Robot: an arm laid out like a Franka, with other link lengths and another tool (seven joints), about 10 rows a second.
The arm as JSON. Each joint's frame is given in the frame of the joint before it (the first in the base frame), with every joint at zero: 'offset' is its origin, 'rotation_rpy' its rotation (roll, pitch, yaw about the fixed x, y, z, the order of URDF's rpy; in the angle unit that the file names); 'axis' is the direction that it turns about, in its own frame. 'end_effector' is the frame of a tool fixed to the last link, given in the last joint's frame.
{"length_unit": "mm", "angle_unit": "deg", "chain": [
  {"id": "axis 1", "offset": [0.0, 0.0, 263.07], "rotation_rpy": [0.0, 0.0, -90.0], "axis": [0.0, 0.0, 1.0]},
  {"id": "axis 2", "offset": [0.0, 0.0, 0.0], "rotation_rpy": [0.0, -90.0, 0.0], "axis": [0.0, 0.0, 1.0]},
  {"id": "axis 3", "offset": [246.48, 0.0, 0.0], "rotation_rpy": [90.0, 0.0, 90.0], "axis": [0.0, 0.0, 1.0]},
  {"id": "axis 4", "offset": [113.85, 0.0, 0.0], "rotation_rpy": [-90.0, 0.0, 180.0], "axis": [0.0, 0.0, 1.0]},
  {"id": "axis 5", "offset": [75.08, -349.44, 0.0], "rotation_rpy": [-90.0, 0.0, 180.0], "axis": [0.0, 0.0, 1.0]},
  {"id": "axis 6", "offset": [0.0, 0.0, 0.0], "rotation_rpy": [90.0, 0.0, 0.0], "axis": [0.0, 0.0, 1.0]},
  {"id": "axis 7", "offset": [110.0, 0.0, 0.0], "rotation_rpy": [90.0, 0.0, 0.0], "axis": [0.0, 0.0, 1.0]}
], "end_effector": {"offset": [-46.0, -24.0, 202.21], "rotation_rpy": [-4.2, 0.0, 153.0]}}
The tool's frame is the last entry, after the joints.
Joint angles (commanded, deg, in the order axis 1, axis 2, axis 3, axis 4, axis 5, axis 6, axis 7), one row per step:
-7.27, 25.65, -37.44, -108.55, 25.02, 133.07, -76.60
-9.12, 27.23, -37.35, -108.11, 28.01, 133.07, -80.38
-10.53, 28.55, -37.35, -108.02, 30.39, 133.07, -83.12
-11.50, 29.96, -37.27, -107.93, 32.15, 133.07, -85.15
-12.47, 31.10, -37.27, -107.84, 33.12, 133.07, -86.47
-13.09, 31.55, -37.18, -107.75, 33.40, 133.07, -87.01
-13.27, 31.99, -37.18, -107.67, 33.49, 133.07, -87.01
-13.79, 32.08, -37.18, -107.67, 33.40, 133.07, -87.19
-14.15, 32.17, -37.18, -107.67, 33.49, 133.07, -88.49
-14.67, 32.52, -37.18, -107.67, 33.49, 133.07, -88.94
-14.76, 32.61, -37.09, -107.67, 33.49, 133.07, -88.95
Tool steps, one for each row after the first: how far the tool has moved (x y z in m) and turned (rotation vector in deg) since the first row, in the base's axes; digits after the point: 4 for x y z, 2 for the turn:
-0.0124, -0.0128, -0.0114, 0.87, -0.59, 0.26
-0.0245, -0.0218, -0.0225, 1.68, -0.88, 0.09
-0.0338, -0.0269, -0.0344, 2.36, -0.74, 0.10
-0.0440, -0.0328, -0.0434, 2.73, -0.35, -0.17
-0.0492, -0.0362, -0.0469, 2.85, -0.17, -0.34
-0.0517, -0.0372, -0.0500, 2.92, 0.14, -0.56
-0.0564, -0.0406, -0.0507, 2.89, 0.27, -0.84
-0.0598, -0.0438, -0.0515, 2.80, 0.30, 0.03
-0.0655, -0.0471, -0.0543, 2.84, 0.63, -0.05
-0.0659, -0.0469, -0.0554, 2.91, 0.71, -0.06

